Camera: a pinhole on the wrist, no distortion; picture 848 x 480 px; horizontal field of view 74.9 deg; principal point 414.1 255.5 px. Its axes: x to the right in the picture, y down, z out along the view. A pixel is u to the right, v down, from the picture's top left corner.
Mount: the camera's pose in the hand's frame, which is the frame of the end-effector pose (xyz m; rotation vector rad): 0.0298 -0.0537 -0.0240 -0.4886 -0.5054 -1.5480
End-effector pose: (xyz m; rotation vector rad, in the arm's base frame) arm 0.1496 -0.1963 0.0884 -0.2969 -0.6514 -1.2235
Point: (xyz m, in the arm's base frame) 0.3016 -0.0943 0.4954
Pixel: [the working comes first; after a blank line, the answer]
In the camera's frame: -0.0253 0.1665 0.4513

383 460
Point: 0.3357 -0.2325 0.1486
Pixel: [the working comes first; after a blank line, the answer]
In the camera's frame: -0.1853 0.0634 0.1284

outside the picture
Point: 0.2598 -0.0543 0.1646
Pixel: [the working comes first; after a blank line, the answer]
In the camera's frame: -0.0943 -0.0757 0.2291

186 73
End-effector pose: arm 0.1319 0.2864 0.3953 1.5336 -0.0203 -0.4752
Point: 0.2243 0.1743 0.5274
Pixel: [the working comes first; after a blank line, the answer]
In the camera's frame: -0.1067 0.0479 0.2128

136 380
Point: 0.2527 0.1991 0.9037
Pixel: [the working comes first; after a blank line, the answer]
In the camera's frame: -0.4069 -0.0502 0.4209

outside the picture
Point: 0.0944 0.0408 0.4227
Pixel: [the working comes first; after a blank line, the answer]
In the camera's frame: 0.0967 0.0074 0.2642

617 271
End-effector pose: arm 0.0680 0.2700 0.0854 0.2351 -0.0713 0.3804
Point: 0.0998 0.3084 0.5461
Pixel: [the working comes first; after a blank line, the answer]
In the camera's frame: 0.1287 0.0698 0.4753

564 337
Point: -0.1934 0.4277 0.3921
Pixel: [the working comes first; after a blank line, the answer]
In the camera's frame: -0.1124 -0.1851 0.4465

275 26
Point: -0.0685 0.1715 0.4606
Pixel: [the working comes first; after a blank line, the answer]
In the camera's frame: 0.1726 -0.1435 0.3919

658 53
